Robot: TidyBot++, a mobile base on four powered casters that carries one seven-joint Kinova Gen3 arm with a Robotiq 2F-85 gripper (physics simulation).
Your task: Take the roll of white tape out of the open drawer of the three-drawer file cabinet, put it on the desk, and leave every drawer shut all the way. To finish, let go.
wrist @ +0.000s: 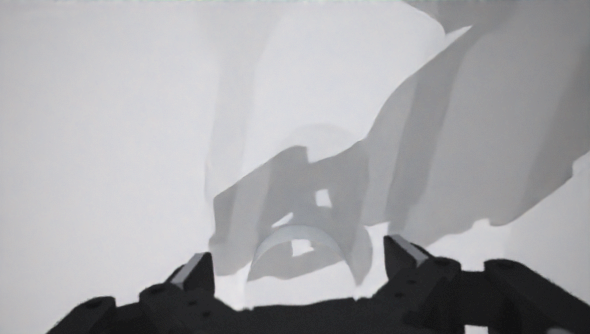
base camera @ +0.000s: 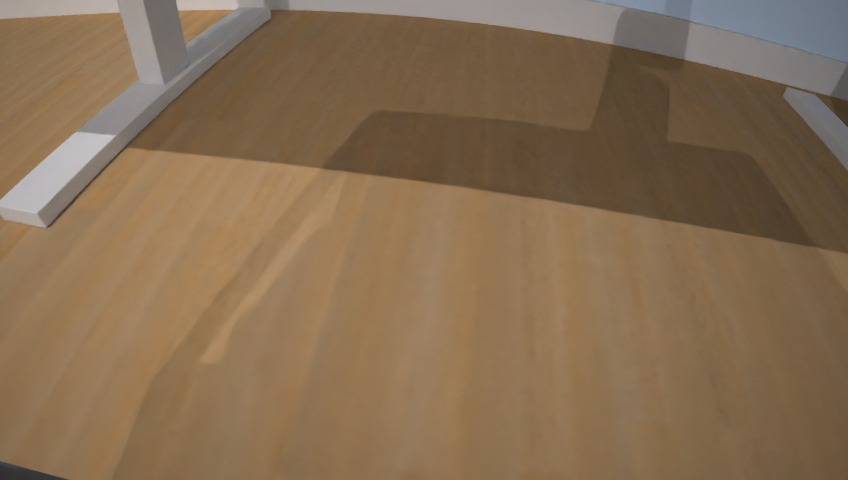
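Note:
The roll of white tape (wrist: 300,232) shows in the wrist view as a pale arc at the lower middle, on the white desk top (wrist: 100,125). Its near part is hidden by the gripper's dark body. My gripper (wrist: 299,262) is open, with one finger on each side of the roll and a visible gap to it on both sides. The file cabinet and its drawers do not show in either view, so their state cannot be told.
In the base camera view, a white desk leg and foot (base camera: 65,172) stand on the wooden floor (base camera: 446,327) at the left. Another white foot (base camera: 818,115) is at the right edge. A pale baseboard (base camera: 476,11) and blue wall (base camera: 761,23) lie behind. Grey shadows cross the desk top.

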